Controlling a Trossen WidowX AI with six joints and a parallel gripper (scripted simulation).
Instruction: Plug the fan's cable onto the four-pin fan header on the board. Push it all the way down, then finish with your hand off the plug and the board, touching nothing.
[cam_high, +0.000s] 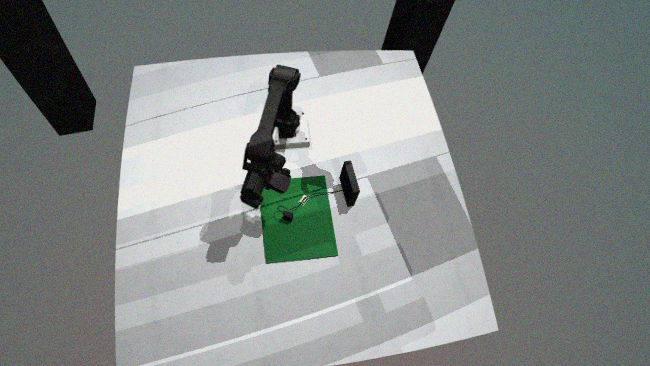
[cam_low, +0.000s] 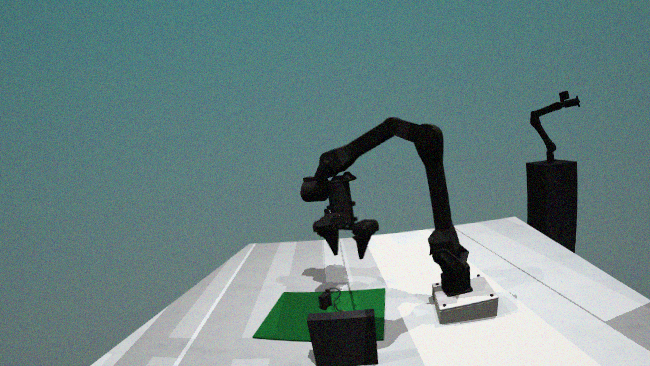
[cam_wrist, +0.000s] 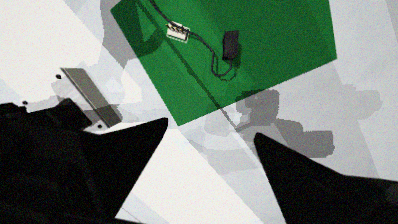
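My gripper tip is now 100 mm above the black plug, 70 mm to the right of it and 70 mm short of it. The rest, counted from my gripper tip: whitish fan header (130 mm to the left, 120 mm below, 10 mm ahead); green board (130 mm below, 100 mm to the left, 70 mm ahead); black fan (290 mm to the left, 60 mm below, 10 mm behind).
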